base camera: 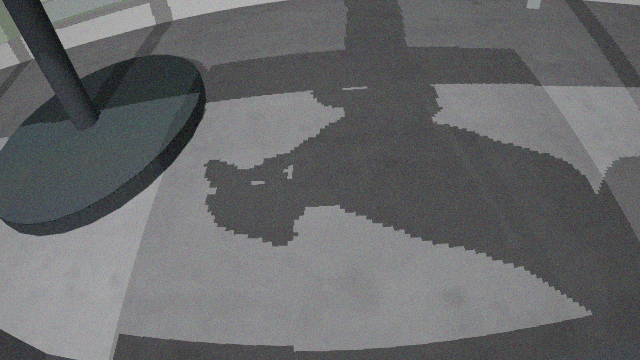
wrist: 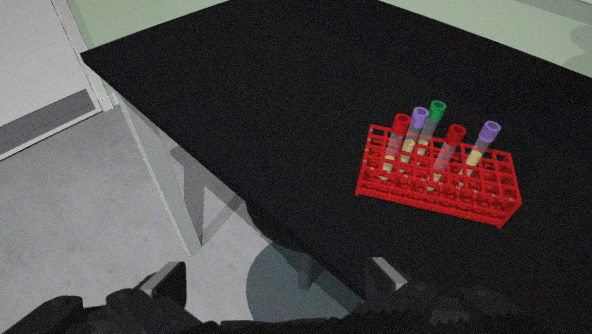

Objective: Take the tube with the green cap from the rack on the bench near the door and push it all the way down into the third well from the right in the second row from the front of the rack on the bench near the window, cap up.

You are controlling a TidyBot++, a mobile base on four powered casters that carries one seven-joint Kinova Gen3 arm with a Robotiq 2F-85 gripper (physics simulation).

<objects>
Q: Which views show my gripper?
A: The wrist view only.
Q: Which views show the red rack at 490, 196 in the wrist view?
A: The wrist view only.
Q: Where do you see a long wall shelf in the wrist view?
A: At 278, 107
</objects>
